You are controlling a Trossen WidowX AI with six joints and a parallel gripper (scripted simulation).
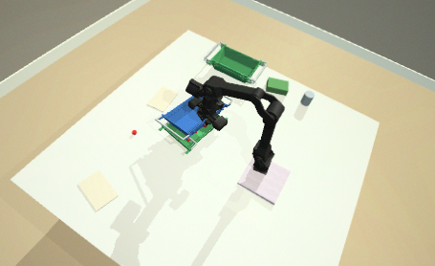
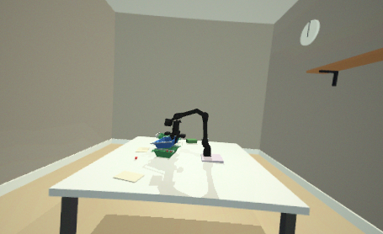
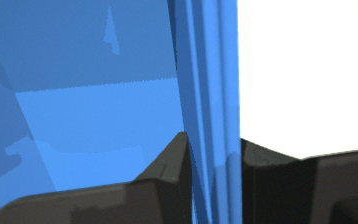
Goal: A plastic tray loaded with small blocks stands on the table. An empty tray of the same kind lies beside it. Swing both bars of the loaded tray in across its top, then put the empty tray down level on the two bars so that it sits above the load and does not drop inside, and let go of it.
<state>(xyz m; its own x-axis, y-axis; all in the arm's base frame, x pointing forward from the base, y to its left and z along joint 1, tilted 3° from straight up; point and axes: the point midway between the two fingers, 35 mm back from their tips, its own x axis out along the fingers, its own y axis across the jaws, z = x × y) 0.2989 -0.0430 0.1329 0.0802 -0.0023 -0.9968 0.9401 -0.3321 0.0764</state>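
My gripper tip is now 7 cm short of the blue tray, 3 cm to the left of it and 2 cm below it. The rest, counted from my gripper tip: green block: 24 cm behind, 49 cm to the right, 8 cm below; then grey cylinder: 41 cm behind, 47 cm to the right, 7 cm below.
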